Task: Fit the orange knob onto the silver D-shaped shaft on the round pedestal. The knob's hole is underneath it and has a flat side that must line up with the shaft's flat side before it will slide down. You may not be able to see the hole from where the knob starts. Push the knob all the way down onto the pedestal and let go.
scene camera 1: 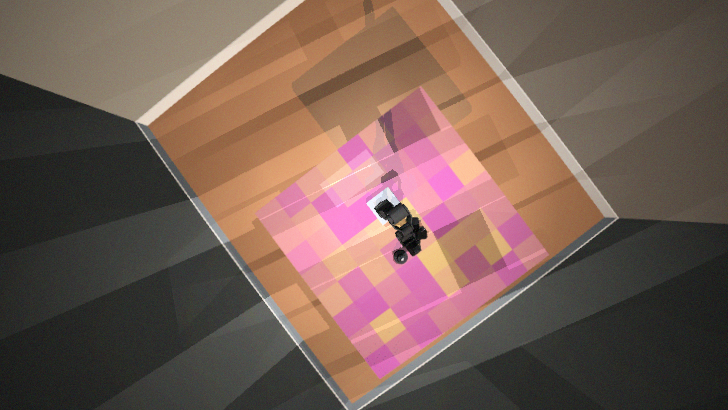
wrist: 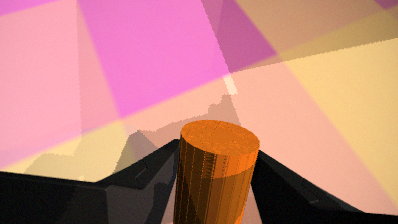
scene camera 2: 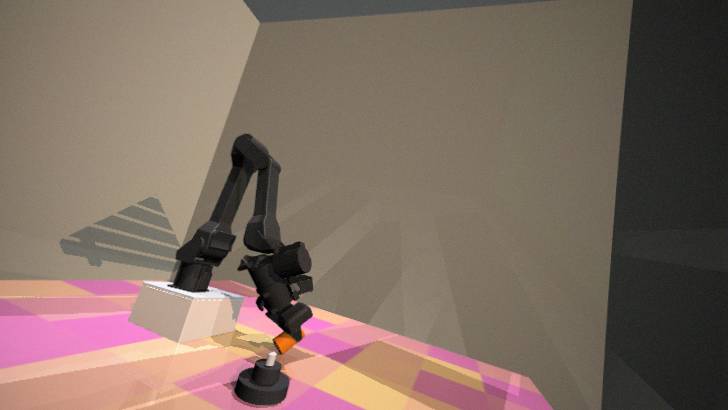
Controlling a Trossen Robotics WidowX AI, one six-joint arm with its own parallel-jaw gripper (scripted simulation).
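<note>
My gripper point(scene camera 2: 295, 337), point(wrist: 214, 150): in sight at both spots.
</note>
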